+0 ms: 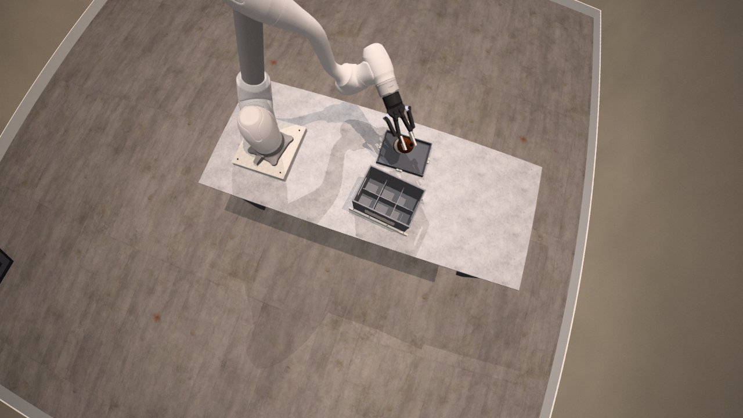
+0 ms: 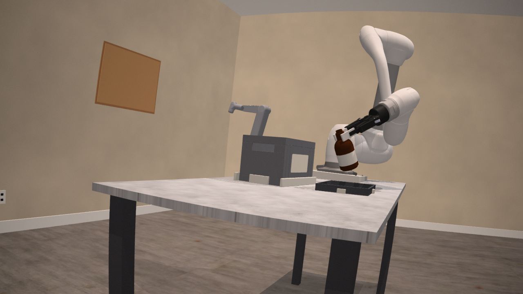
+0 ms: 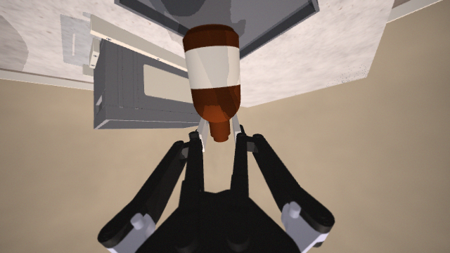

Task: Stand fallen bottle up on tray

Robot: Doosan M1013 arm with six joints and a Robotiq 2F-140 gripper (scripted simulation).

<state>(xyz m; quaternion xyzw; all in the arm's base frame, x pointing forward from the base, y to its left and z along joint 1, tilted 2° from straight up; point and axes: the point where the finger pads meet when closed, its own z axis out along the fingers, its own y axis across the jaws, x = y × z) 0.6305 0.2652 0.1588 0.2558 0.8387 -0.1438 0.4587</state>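
The brown bottle lies 50 mm below my hand. Round my hand: grey crate: 40 mm ahead, 250 mm to the right, 130 mm below; then dark tray: 30 mm to the left, 200 mm below.
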